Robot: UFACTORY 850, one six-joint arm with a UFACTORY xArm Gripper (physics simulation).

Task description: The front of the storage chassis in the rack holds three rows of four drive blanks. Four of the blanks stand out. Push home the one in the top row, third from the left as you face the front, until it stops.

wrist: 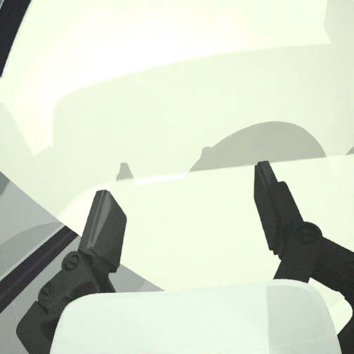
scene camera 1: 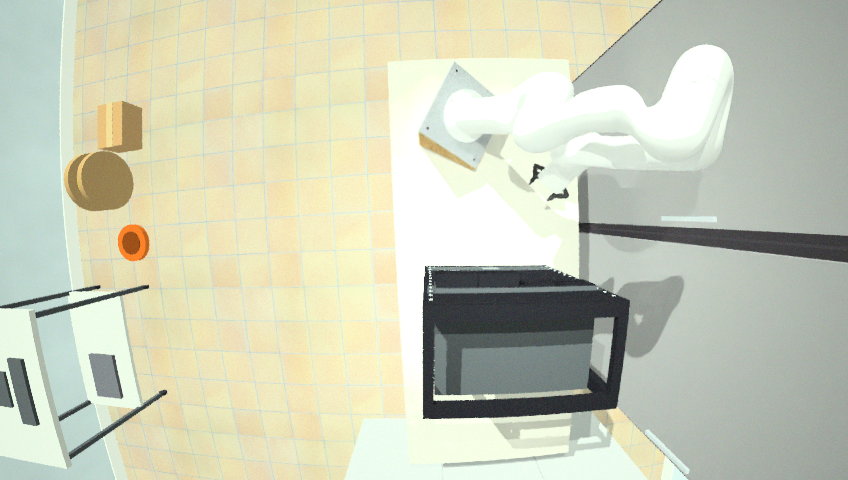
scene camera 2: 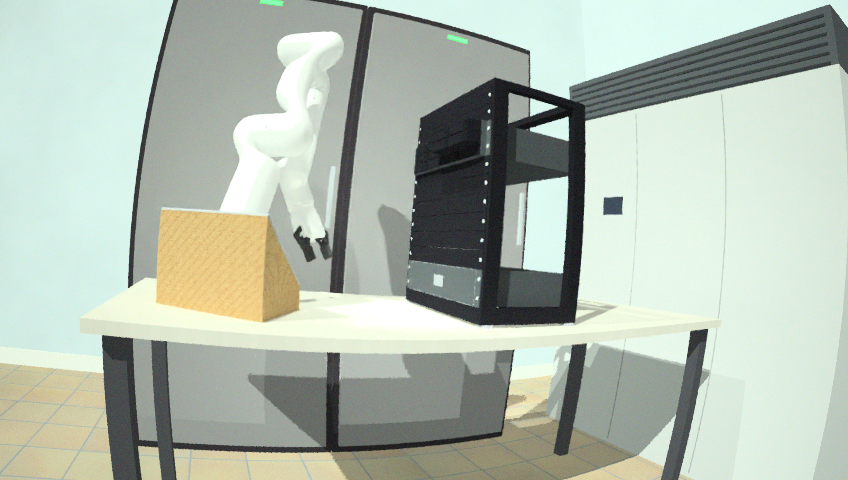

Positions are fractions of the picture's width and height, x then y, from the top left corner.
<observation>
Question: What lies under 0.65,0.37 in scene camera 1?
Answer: My gripper.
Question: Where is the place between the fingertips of my gripper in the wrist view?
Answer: At 0.52,0.54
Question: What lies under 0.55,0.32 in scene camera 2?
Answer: A rack.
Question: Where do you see a rack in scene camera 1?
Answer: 0.60,0.69
</observation>
